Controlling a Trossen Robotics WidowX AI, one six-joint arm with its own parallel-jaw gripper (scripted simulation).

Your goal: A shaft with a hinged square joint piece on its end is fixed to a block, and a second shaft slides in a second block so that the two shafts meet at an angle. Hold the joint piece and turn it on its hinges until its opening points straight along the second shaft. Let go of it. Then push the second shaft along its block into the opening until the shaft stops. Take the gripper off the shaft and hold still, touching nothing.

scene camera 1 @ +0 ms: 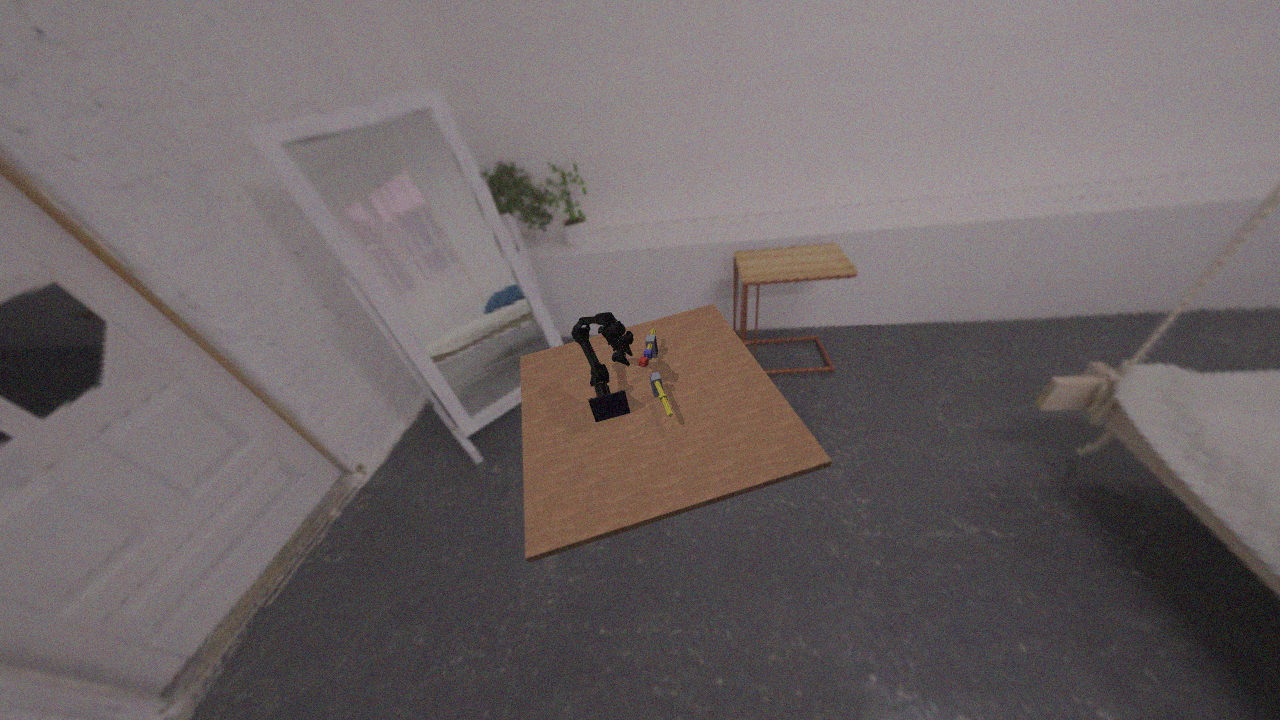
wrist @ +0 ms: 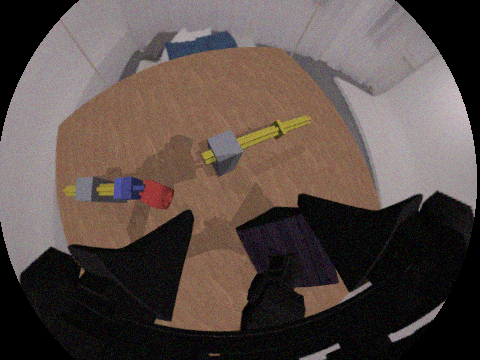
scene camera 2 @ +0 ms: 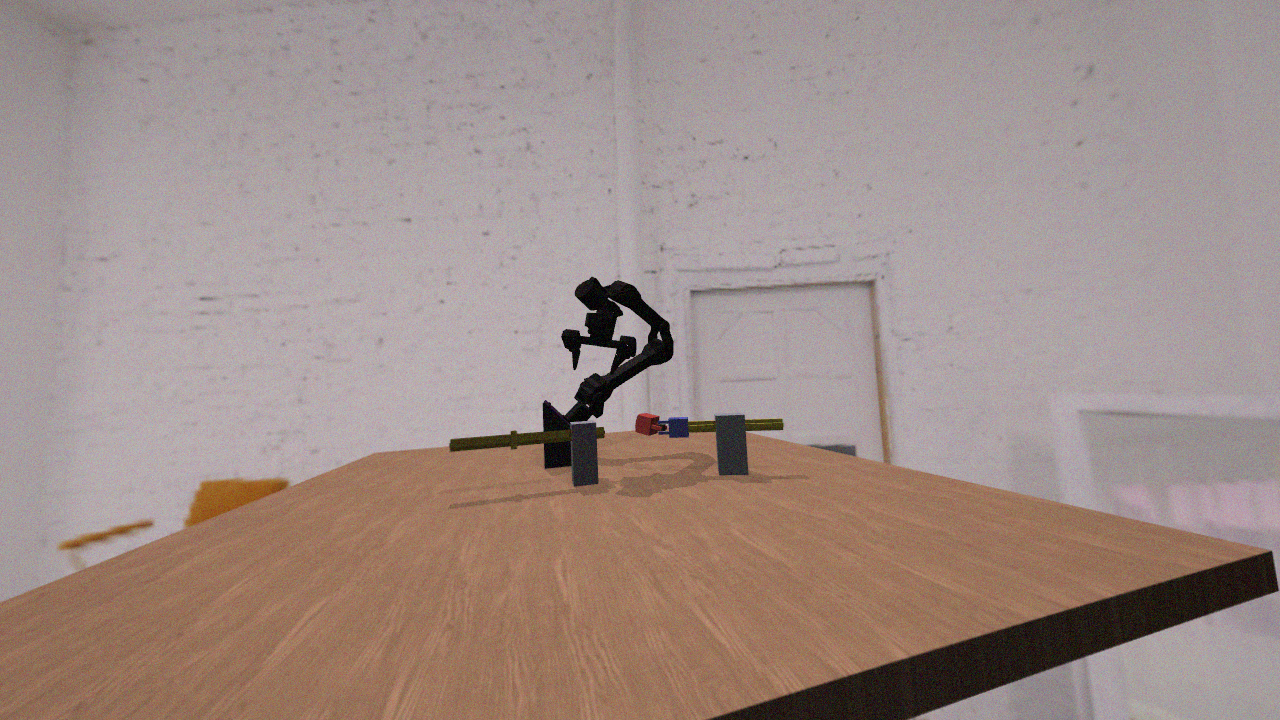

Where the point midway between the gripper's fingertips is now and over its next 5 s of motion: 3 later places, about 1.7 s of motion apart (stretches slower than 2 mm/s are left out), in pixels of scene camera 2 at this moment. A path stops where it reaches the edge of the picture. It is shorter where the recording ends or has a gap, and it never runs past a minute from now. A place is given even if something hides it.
The gripper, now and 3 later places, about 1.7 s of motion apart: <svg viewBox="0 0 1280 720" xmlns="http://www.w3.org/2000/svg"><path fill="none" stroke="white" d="M592 371L616 392L616 400L639 428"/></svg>
